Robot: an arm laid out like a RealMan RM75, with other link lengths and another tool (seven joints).
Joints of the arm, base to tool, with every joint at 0 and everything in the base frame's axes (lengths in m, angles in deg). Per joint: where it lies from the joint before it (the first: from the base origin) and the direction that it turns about. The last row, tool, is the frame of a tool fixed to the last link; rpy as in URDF.
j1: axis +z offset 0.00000 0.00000 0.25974
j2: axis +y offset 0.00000 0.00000 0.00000
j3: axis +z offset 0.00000 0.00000 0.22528
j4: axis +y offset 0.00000 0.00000 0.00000
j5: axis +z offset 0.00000 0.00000 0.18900
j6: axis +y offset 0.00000 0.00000 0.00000
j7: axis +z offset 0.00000 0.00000 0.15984
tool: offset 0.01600 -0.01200 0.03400 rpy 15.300 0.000 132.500
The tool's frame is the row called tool.
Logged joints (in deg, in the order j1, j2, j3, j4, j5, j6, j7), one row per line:
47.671, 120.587, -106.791, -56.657, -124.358, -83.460, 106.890
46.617, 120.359, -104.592, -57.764, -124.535, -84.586, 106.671
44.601, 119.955, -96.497, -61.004, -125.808, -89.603, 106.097
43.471, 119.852, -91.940, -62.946, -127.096, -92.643, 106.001
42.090, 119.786, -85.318, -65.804, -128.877, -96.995, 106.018
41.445, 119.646, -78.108, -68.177, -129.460, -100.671, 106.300
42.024, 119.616, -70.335, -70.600, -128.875, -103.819, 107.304
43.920, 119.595, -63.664, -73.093, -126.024, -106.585, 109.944
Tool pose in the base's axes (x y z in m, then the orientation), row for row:
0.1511, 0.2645, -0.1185, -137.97, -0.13, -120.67
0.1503, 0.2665, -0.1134, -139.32, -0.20, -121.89
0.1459, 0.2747, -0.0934, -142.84, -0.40, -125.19
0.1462, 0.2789, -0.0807, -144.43, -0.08, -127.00
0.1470, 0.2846, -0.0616, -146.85, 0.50, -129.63
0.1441, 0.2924, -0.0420, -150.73, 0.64, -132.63
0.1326, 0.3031, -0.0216, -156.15, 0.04, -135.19
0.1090, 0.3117, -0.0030, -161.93, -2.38, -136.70
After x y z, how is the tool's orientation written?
As angles about the fixed x, y, z axes (roll, pitch, yaw), in degrees.
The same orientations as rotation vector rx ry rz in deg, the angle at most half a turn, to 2 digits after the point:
-75.00, 131.54, -50.63
-74.32, 133.58, -49.67
-72.23, 138.92, -46.98
-70.53, 141.39, -45.41
-67.90, 144.87, -42.80
-65.37, 149.60, -38.68
-63.93, 155.11, -32.73
-64.53, 161.01, -26.97

